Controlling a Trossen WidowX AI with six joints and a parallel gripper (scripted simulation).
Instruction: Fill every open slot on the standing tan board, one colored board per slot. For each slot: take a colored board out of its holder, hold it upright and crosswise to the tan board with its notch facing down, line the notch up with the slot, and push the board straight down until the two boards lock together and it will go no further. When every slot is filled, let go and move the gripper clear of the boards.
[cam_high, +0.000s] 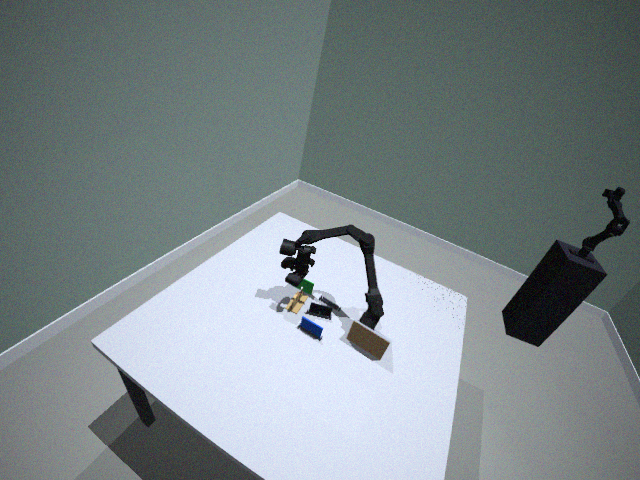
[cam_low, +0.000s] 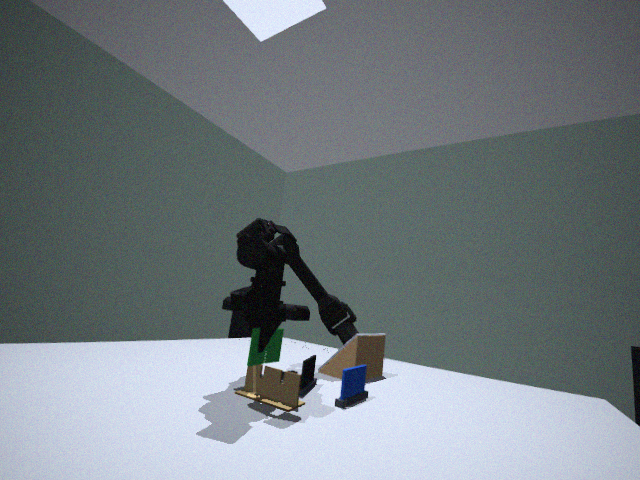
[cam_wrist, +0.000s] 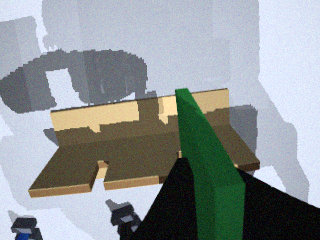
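My gripper tip is now 6 cm above the tan board, 3 cm to the right of it and 2 cm past it. From my gripper tip the other things lie so: black board (14 cm behind, 6 cm below, 4 cm to the left); blue board (16 cm to the left, 14 cm behind, 6 cm below); green board (2 cm behind, 1 cm above).
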